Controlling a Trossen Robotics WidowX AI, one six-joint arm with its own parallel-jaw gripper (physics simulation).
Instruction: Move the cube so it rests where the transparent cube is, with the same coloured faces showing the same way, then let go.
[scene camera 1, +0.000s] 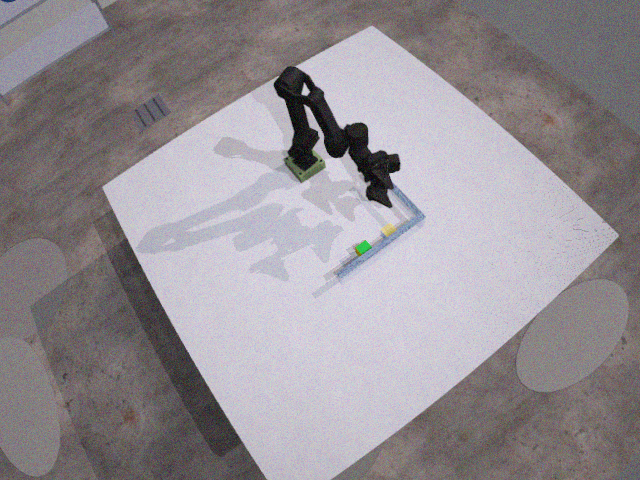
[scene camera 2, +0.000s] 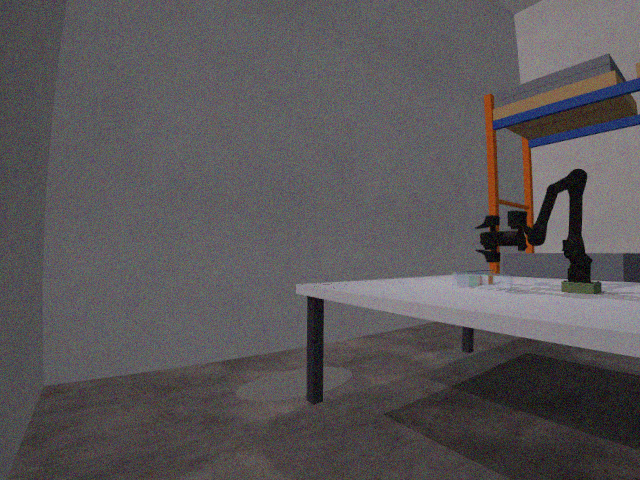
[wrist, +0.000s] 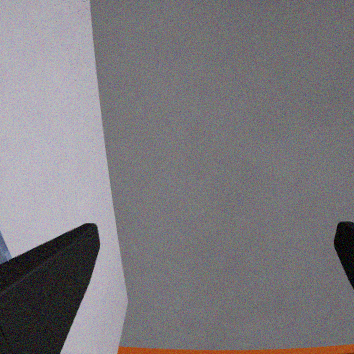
gripper: scene camera 1; scene camera 2; wrist 217, 234
same spot on gripper: (scene camera 1: 379, 170) = (scene camera 2: 488, 226)
